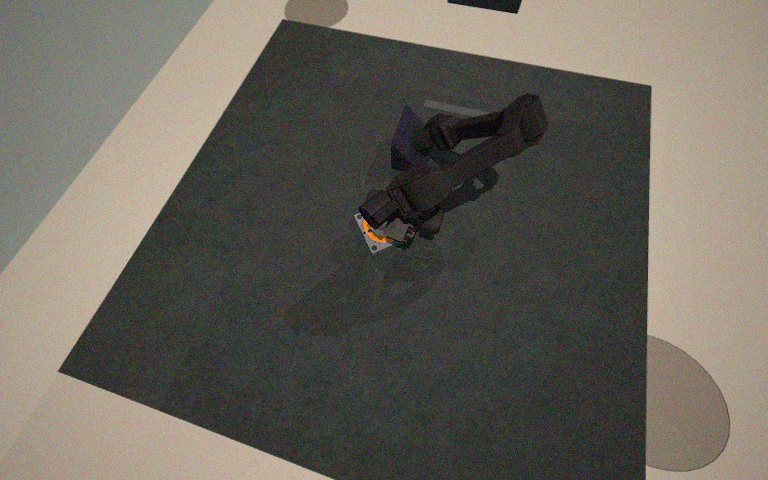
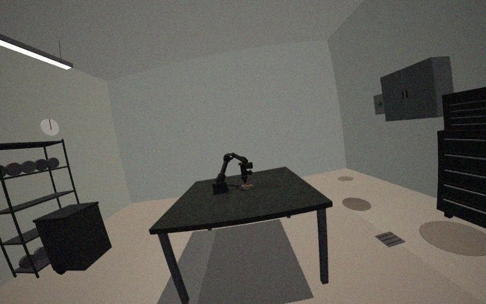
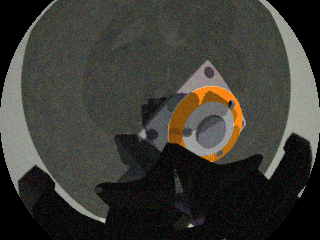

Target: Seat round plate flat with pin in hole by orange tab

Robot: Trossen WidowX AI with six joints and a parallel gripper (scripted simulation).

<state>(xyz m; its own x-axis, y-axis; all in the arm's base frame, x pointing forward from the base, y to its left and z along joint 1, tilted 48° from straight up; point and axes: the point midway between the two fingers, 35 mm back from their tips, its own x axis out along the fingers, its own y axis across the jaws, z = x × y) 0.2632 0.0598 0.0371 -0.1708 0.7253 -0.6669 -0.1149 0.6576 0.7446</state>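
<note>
Now: gripper tip 10 mm short of the plate and 30 mm to the left of it. From my gripper tip the other things lie so: base 10 mm ahead, 50 mm to the right, 20 mm below.
</note>
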